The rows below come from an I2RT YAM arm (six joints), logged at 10 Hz.
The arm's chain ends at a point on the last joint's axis. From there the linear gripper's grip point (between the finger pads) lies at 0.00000 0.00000 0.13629 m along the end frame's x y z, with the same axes.
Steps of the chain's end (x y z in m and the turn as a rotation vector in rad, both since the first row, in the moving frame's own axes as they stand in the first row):
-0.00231, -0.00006, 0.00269, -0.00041, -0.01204, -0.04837
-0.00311, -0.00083, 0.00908, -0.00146, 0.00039, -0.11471
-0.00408, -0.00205, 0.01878, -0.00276, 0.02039, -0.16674
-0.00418, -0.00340, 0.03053, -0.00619, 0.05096, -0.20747
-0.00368, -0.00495, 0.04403, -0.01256, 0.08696, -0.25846
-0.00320, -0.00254, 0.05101, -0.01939, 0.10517, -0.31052
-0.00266, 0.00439, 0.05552, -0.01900, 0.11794, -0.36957
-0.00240, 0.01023, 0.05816, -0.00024, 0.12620, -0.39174
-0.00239, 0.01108, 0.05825, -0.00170, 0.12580, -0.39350
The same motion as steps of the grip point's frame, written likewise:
-0.00395, 0.00004, 0.00268, -0.00041, -0.01204, -0.04837
-0.00305, -0.00063, 0.00908, -0.00146, 0.00039, -0.11471
-0.00128, -0.00191, 0.01875, -0.00276, 0.02039, -0.16674
0.00280, -0.00328, 0.03035, -0.00619, 0.05096, -0.20747
0.00824, -0.00478, 0.04351, -0.01256, 0.08696, -0.25846
0.01128, -0.00215, 0.05024, -0.01939, 0.10517, -0.31052
0.01349, 0.00398, 0.05456, -0.01900, 0.11794, -0.36957
0.01432, 0.00694, 0.05709, -0.00024, 0.12620, -0.39174
0.01432, 0.00798, 0.05719, -0.00170, 0.12580, -0.39350

